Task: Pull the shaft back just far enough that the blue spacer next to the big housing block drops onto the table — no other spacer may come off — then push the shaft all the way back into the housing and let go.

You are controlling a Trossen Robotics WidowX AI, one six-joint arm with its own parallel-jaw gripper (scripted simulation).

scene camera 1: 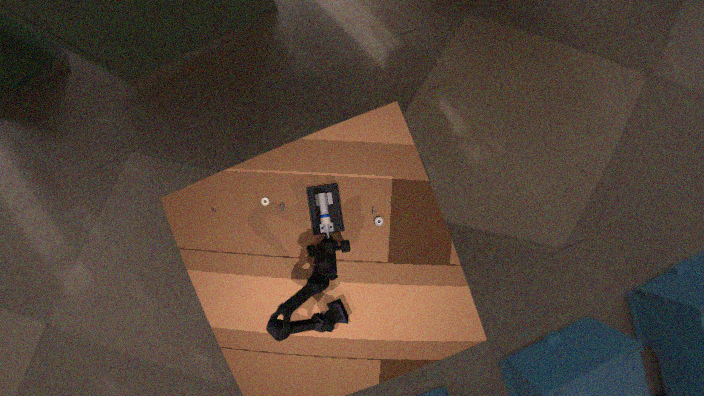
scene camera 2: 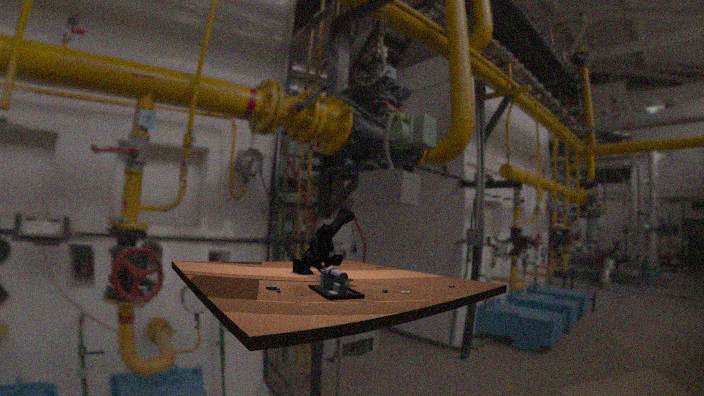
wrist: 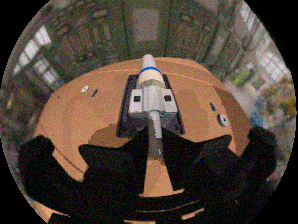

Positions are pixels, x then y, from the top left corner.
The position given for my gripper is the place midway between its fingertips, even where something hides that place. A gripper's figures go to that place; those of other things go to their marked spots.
Scene:
My gripper [wrist: 152, 128]: 0.10 m from the lens. A grey housing block [wrist: 136, 103] is 0.08 m from the lens.

